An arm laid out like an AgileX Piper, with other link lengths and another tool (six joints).
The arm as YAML. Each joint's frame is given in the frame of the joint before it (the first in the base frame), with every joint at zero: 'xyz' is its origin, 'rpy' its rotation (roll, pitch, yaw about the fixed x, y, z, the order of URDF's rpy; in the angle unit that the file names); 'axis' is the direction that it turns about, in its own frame. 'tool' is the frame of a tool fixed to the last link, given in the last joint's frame.
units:
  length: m
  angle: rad
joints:
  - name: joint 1
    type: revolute
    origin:
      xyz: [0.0, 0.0, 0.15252]
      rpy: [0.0, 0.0, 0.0]
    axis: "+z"
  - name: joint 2
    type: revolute
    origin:
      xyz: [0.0, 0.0, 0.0]
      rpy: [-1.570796, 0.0, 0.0]
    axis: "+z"
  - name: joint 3
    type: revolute
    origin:
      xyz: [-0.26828, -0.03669, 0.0]
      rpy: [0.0, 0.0, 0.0]
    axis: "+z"
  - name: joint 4
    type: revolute
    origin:
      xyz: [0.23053, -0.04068, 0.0]
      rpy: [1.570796, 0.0, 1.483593]
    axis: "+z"
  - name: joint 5
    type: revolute
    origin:
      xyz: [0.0, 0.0, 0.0]
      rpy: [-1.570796, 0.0, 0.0]
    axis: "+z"
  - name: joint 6
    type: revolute
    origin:
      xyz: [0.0, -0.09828, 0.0]
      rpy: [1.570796, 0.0, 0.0]
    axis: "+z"
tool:
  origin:
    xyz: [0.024, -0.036, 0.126]
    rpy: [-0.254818, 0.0, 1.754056]
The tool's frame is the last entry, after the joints.
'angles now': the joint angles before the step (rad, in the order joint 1, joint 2, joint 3, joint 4, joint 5, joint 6). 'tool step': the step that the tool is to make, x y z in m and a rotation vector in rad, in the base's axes. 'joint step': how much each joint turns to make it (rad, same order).
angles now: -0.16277, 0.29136, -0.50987, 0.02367, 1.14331, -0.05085
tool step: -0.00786, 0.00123, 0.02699, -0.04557, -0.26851, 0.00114
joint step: 0.00004, -0.26859, 0.00293, -0.00004, -0.00665, -0.00195
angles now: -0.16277, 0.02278, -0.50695, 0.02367, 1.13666, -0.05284
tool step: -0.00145, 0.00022, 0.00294, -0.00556, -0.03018, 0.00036
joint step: 0.00001, -0.03067, -0.00003, -0.00002, 0.00003, -0.00068
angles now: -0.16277, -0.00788, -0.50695, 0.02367, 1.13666, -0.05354
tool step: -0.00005, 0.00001, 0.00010, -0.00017, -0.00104, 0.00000
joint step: -0.00002, -0.00105, 0.00000, 0.00002, -0.00001, -0.00002
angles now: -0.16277, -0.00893, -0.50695, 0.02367, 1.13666, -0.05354
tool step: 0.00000, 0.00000, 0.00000, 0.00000, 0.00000, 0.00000
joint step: 0.00000, 0.00000, 0.00000, 0.00000, 0.00000, 0.00000
